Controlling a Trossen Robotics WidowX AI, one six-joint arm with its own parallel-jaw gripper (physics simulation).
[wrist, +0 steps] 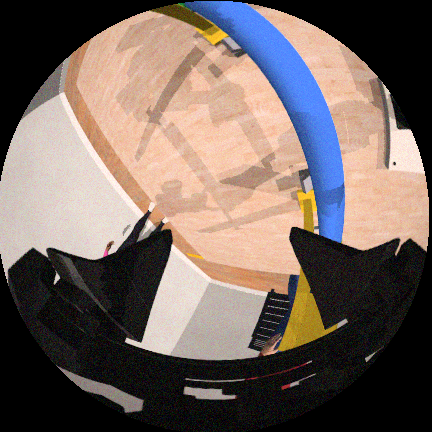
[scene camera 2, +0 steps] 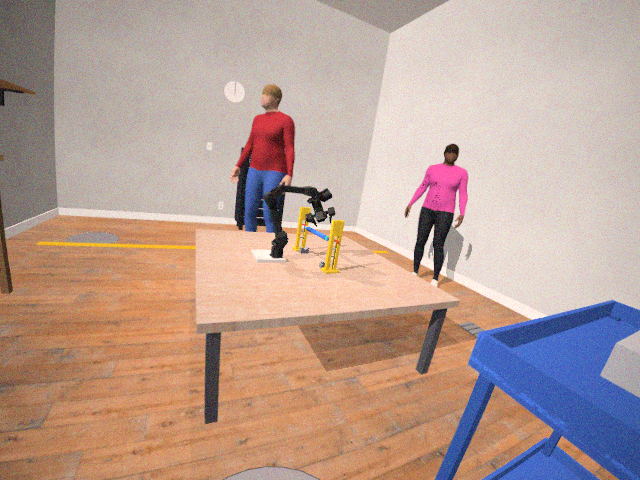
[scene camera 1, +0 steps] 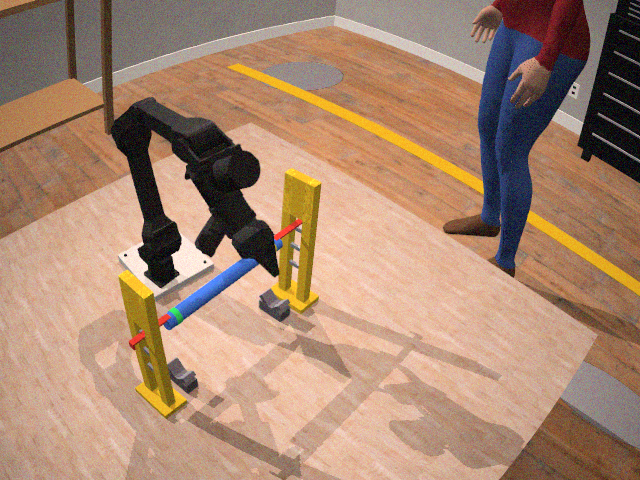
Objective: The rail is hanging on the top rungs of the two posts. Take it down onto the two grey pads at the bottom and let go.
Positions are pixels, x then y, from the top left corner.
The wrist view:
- my gripper: 233, 234
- blue rail: 285, 70
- yellow post: 304, 324
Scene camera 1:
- my gripper: 270, 267
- grey pad: 278, 309
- yellow post: 139, 302
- yellow post: 301, 197
